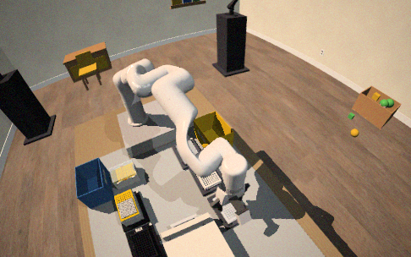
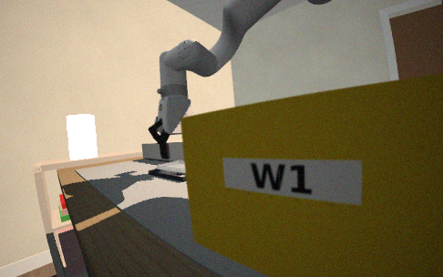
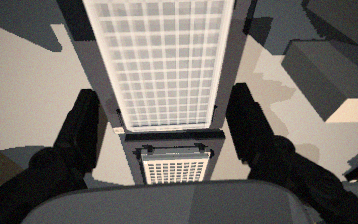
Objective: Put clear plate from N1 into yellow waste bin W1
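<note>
Now: the clear plate 40 mm below my hand. Also, from my hand: black plate: 20 mm ahead, 380 mm to the right, 40 mm below; yellow bin W1: 360 mm behind, 100 mm to the left, 20 mm below; white plate: 180 mm behind, 20 mm to the right, 40 mm below.
</note>
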